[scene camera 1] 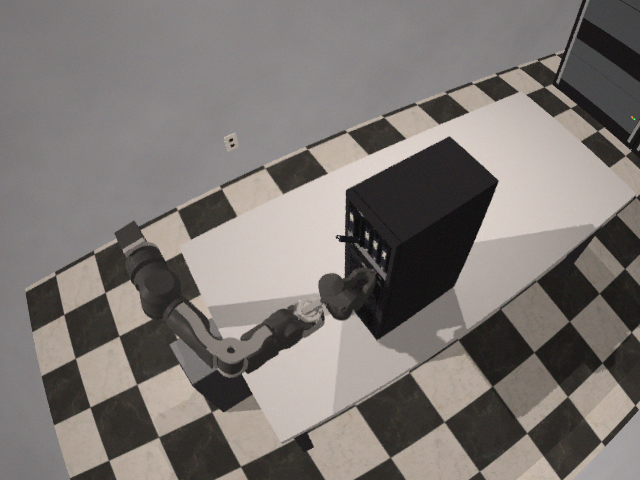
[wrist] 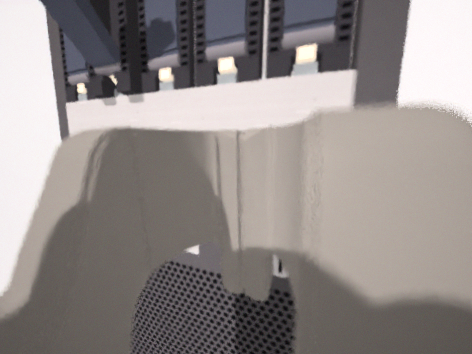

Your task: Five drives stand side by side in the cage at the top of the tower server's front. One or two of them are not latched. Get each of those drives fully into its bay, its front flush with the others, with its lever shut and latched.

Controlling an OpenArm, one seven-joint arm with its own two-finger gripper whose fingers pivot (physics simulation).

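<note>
The tower server (scene camera 1: 439, 227) (wrist: 380, 50) stands on the table, its drive cage at the top of its front. The lever (scene camera 1: 347, 238) (wrist: 90, 37) of the second drive from the left (wrist: 132, 50) is swung out; this drive looks slightly proud of its neighbours. The leftmost drive (wrist: 75, 57), the third (wrist: 162, 37), the fourth (wrist: 220, 25) and the rightmost (wrist: 307, 15) look seated, but their upper ends are cut off in the wrist view. My gripper (scene camera 1: 372, 274) (wrist: 252, 209) is shut and empty, in front of the tower below the cage. Its fingers hide much of the lower front.
A light strip (wrist: 210, 102) runs below the drives, and a perforated panel (wrist: 185, 310) shows between and below the fingers. The white table (scene camera 1: 289, 227) carries the tower. A dark rack (scene camera 1: 610, 67) stands at the far right, beyond the table.
</note>
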